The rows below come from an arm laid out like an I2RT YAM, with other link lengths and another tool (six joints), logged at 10 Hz.
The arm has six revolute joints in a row. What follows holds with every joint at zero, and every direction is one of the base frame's.
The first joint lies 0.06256 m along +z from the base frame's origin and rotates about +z.
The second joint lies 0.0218 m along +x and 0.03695 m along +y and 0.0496 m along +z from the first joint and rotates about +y.
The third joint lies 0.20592 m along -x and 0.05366 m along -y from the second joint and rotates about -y.
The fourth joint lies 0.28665 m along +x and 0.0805 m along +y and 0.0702 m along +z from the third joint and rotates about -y.
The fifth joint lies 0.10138 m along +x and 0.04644 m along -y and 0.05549 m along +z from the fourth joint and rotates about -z.
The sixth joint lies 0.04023 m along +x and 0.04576 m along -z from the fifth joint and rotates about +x.
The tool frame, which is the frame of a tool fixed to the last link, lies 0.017 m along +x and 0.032 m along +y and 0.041 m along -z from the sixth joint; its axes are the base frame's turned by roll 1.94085, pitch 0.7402 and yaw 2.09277 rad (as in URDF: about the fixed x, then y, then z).
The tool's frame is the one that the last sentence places.
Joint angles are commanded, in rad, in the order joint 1, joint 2, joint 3, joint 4, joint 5, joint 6. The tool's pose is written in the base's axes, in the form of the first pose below.
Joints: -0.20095, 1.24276, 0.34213, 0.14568, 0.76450, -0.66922
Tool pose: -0.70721, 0.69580, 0.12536, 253.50; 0.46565, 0.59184, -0.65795, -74.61; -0.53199, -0.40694, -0.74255, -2.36; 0, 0, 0, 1
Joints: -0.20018, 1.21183, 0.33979, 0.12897, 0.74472, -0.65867
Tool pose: -0.69980, 0.69869, 0.14870, 255.22; 0.46660, 0.60471, -0.64546, -73.50; -0.54089, -0.38231, -0.74918, 2.35; 0, 0, 0, 1
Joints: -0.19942, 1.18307, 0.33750, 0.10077, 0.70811, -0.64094
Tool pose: -0.69957, 0.69326, 0.17319, 255.99; 0.47068, 0.62942, -0.61829, -71.13; -0.53765, -0.35102, -0.76663, 5.09; 0, 0, 0, 1
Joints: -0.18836, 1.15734, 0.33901, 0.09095, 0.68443, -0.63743
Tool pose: -0.69969, 0.68379, 0.20704, 259.51; 0.45940, 0.65254, -0.60261, -67.60; -0.54716, -0.32653, -0.77071, 10.44; 0, 0, 0, 1
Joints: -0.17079, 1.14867, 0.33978, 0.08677, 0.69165, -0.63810
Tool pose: -0.70325, 0.67684, 0.21754, 260.95; 0.44735, 0.65911, -0.60453, -63.44; -0.55255, -0.32782, -0.76630, 12.67; 0, 0, 0, 1
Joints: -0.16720, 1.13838, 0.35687, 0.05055, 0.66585, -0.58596
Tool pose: -0.68390, 0.68911, 0.23959, 264.88; 0.47388, 0.66927, -0.57230, -59.78; -0.55472, -0.27786, -0.78427, 16.32; 0, 0, 0, 1
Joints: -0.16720, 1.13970, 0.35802, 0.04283, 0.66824, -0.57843
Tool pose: -0.68267, 0.69219, 0.23417, 264.25; 0.47961, 0.66622, -0.57107, -59.48; -0.55130, -0.27755, -0.78679, 15.66; 0, 0, 0, 1
